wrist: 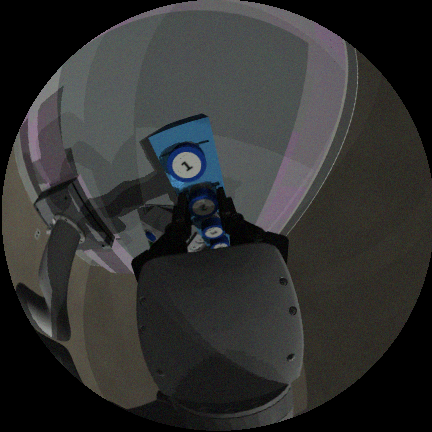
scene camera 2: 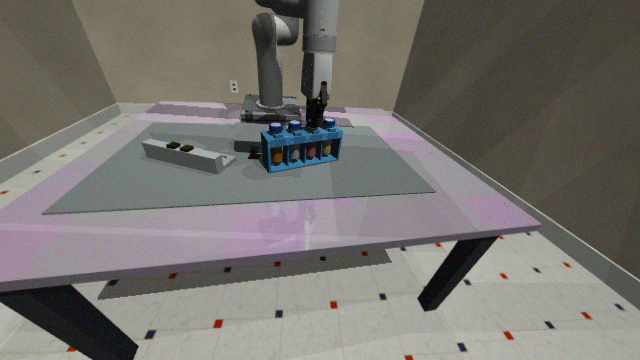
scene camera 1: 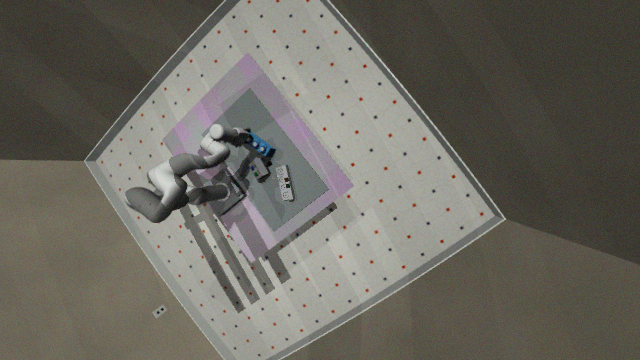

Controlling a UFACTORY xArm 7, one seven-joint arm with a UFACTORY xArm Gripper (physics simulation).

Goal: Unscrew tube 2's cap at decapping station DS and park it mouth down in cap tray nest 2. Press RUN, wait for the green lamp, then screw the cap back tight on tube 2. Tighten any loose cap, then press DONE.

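Frame: origin at the arm's base, x ahead, y left, z up, level; centimetres.
Seen in the pictures: gripper, fingertip midpoint: [wrist: 202, 199] [scene camera 2: 313, 124] [scene camera 1: 248, 139]; arm's base, link origin: [wrist: 68, 227] [scene camera 2: 271, 105] [scene camera 1: 222, 191].
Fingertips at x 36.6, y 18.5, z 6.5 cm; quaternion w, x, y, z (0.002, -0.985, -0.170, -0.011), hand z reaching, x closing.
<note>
Pixels of each thing's middle, then the offset from my fingertips to it. Level surfaces: height alone.
- blue rack, body centre: [wrist: 203, 188] [scene camera 2: 303, 145] [scene camera 1: 257, 143] dx +1.3, dy -2.6, dz -6.1 cm
- tube 2's cap, body centre: [wrist: 202, 203] dx +0.1, dy -0.3, dz +0.4 cm
- Tube 2, body centre: [wrist: 199, 179] [scene camera 2: 311, 141] dx +0.1, dy -0.3, dz -5.0 cm
- Cap 1, body centre: [wrist: 186, 162] [scene camera 2: 329, 122] dx -2.3, dy +4.3, dz +0.2 cm
- cap 3, body centre: [wrist: 212, 228] [scene camera 2: 295, 124] dx +2.5, dy -4.9, dz +0.4 cm
- cap 4, body centre: [wrist: 219, 243] [scene camera 2: 275, 127] dx +4.9, dy -9.5, dz +0.2 cm
- grey box, body centre: [wrist: 162, 233] [scene camera 2: 257, 134] [scene camera 1: 258, 169] dx -6.1, dy -17.4, dz -7.0 cm
- long white block, body centre: [scene camera 2: 190, 150] [wrist: 195, 255] [scene camera 1: 284, 183] dx +4.3, dy -33.1, dz -8.5 cm
- grey mat, surface height: dz -11.2 cm
A blue rack [scene camera 1: 271, 151] [scene camera 2: 303, 135] [wrist: 177, 131] holds upright tubes with blue-rimmed, numbered caps. My gripper [scene camera 1: 248, 136] [scene camera 2: 314, 125] [wrist: 202, 199] points down and is shut on tube 2's cap [wrist: 203, 206], one finger on each side, at the rack. Tube 2 [scene camera 2: 311, 150], with pink contents, stands in the rack under the fingers. Cap 1 [scene camera 2: 329, 122] [wrist: 186, 164], cap 3 [scene camera 2: 295, 125] [wrist: 214, 231] and cap 4 [scene camera 2: 275, 128] [wrist: 220, 245] are on their tubes. Whether cap 2 has turned cannot be told.
A grey box [scene camera 1: 259, 170] with a dark jaw [scene camera 2: 254, 151] stands beside the rack; its blue button [wrist: 150, 236] shows in the wrist view. A long white block [scene camera 1: 284, 183] [scene camera 2: 200, 161] with round nests and green and amber pads lies farther off on the grey mat [scene camera 2: 150, 192].
</note>
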